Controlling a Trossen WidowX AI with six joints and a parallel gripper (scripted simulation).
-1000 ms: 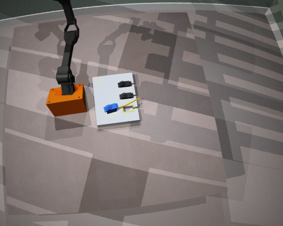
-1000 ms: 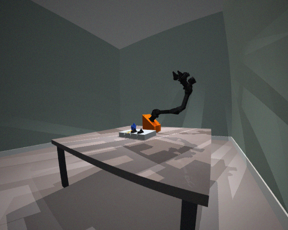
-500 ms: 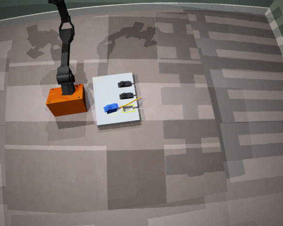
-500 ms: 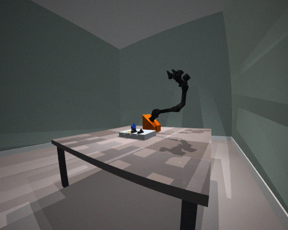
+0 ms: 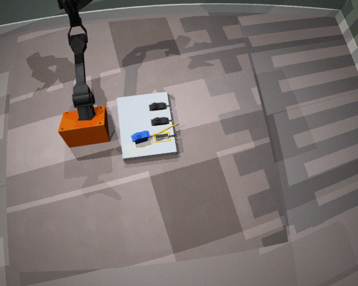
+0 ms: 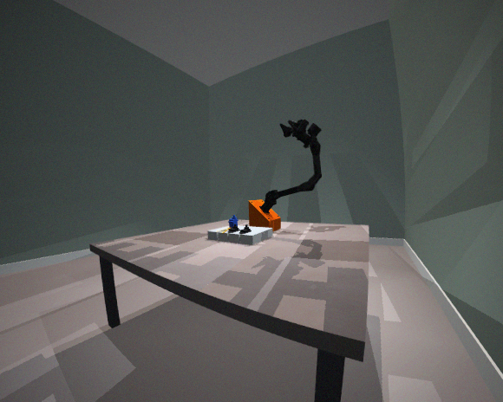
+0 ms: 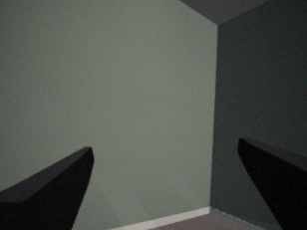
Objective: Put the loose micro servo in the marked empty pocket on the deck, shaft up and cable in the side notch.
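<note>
My gripper tip is now 640 mm above the white deck, 220 mm to the left of it and 120 mm short of it.
</note>
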